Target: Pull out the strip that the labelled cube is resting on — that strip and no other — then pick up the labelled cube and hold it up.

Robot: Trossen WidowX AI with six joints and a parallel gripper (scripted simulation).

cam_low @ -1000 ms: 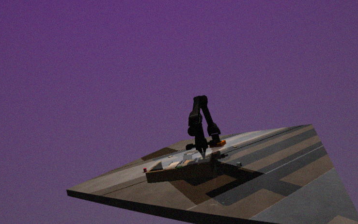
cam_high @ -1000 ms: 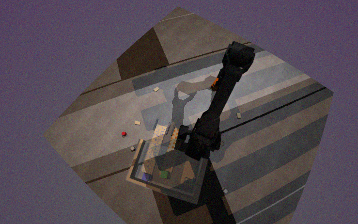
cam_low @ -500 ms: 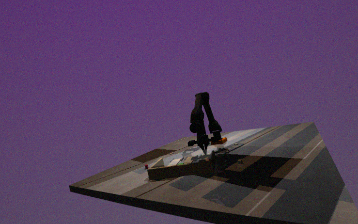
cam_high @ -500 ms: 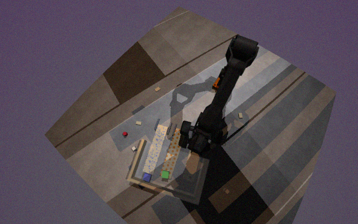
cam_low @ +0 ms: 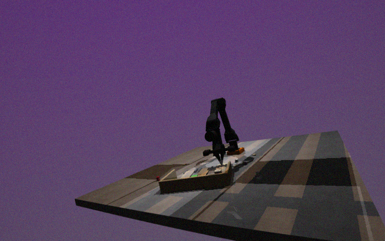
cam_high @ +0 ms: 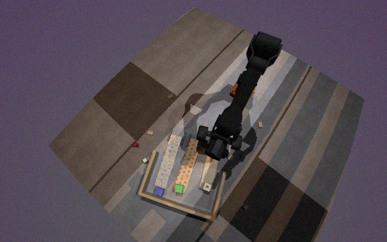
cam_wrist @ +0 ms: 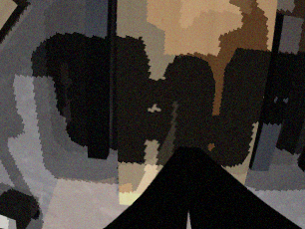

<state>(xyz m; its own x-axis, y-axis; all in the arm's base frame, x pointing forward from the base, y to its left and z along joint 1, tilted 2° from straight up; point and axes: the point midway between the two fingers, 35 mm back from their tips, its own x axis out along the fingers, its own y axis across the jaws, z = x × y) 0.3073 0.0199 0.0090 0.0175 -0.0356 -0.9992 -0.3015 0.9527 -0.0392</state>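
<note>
Now: gripper tip 9 cm short of the tan strip and 3 cm to the right of it. From my gripper tip the other things lie so: brown peg (1 cm behind, 13 cm to the left); then labelled cube (19 cm ahead, 6 cm to the left, 1 cm above); then red piece (22 cm ahead, 31 cm to the right, 1 cm above).
</note>
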